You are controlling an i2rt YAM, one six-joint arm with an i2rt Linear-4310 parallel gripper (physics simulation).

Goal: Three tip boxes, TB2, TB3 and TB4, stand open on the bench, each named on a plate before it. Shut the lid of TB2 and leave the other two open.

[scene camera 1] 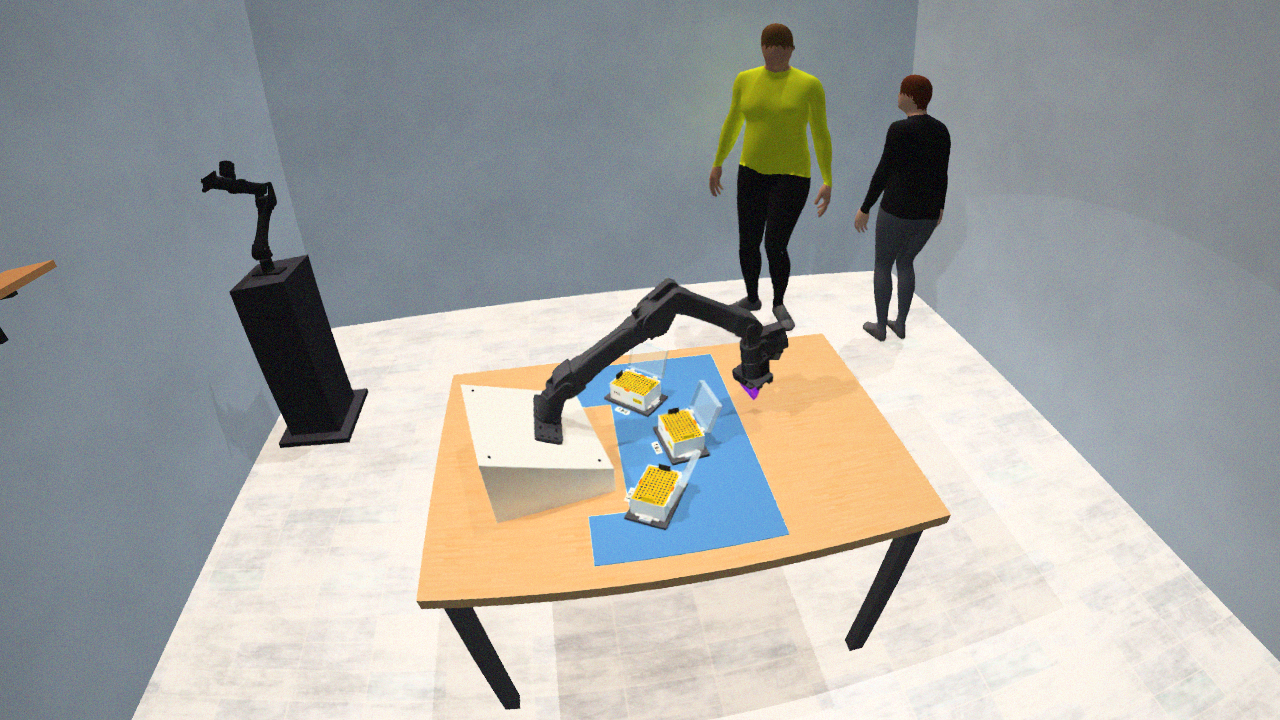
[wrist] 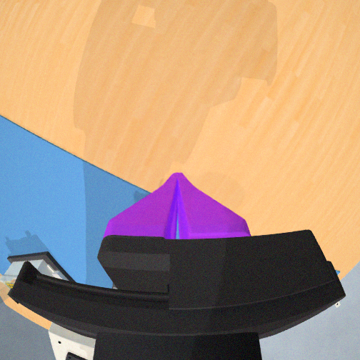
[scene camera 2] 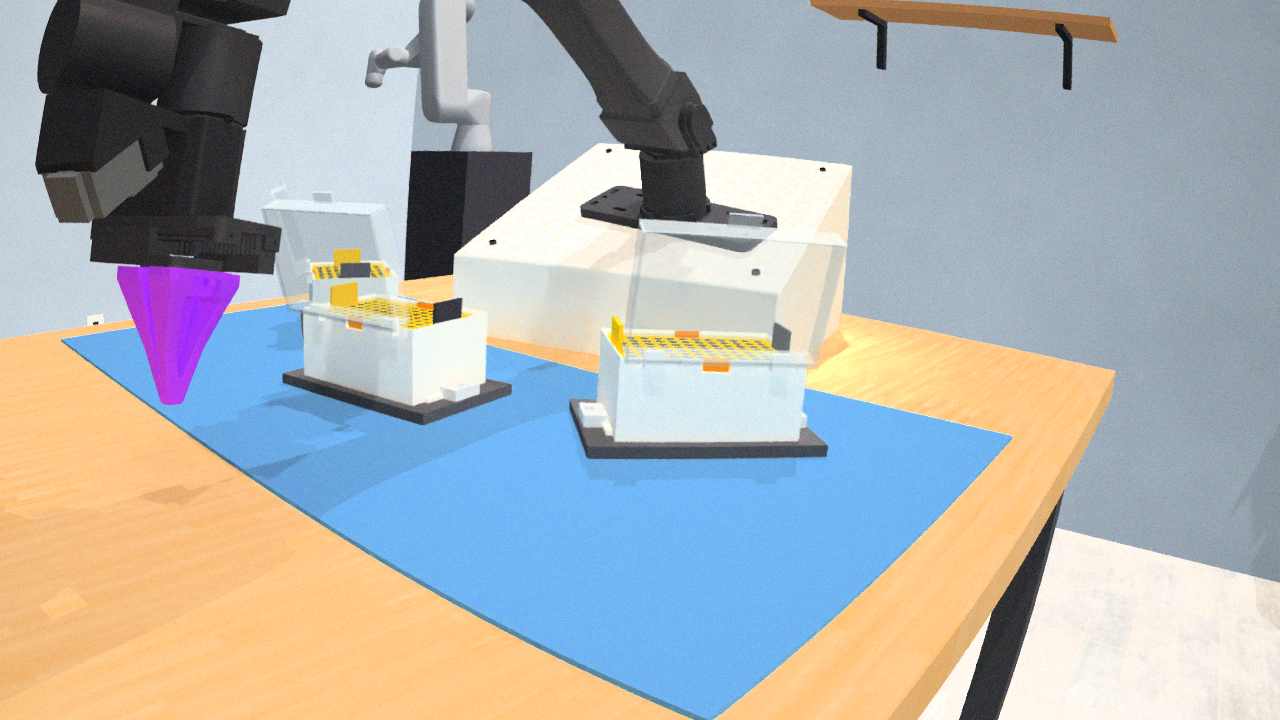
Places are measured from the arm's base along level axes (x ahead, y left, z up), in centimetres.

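Pixels of known places: gripper, fingertip midpoint: [scene camera 1: 754, 398] [scene camera 2: 171, 404]; arm's base, link origin: [scene camera 1: 547, 419] [scene camera 2: 676, 220].
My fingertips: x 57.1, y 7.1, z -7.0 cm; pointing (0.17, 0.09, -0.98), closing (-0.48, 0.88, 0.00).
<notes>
For each thing: its middle in the pictures, then the offset to it from my fingertips. "*": a spot on its surface instead. Level surfaces: height alone.
- back box, surface spot: [scene camera 2: 353, 284] * dx -16.4, dy -4.5, dz +4.3 cm
- middle box, body centre: [scene camera 2: 401, 343] [scene camera 1: 676, 434] dx -24.1, dy -8.7, dz -1.5 cm
- front box, body centre: [scene camera 2: 693, 380] [scene camera 1: 633, 392] dx -32.9, dy +11.9, dz -1.5 cm
- front box's lid, surface spot: [scene camera 2: 742, 291] * dx -26.9, dy +18.5, dz +6.1 cm
- blue mat, surface height: dz -4.8 cm
- wooden table, surface height: dz -5.1 cm
Three white tip boxes with yellow racks stand with clear lids upright: a back box [scene camera 1: 635, 390] [scene camera 2: 353, 284], a middle box [scene camera 1: 682, 433] [scene camera 2: 393, 353] and a front box [scene camera 1: 656, 489] [scene camera 2: 702, 398]. The front box's lid [scene camera 2: 742, 291] stands tall; the other lids overlap in scene camera 2. The name plates are too small to read, so I cannot tell which box is TB2. Part of one box [wrist: 37, 270] shows in the wrist view. My gripper [scene camera 1: 754, 396] [scene camera 2: 171, 401] [wrist: 177, 180] is shut and empty, purple fingertips down, above the table beyond the mat's far edge from the base, apart from all boxes.
The boxes stand on a blue mat [scene camera 1: 729, 501] [scene camera 2: 626, 537] [wrist: 40, 175] on a wooden table [scene camera 1: 850, 447] [scene camera 2: 223, 608] [wrist: 300, 125]. The arm's base is on a white sloped block [scene camera 1: 510, 420] [scene camera 2: 554, 295]. Two people [scene camera 1: 776, 116] [scene camera 1: 917, 170] stand behind the table.
</notes>
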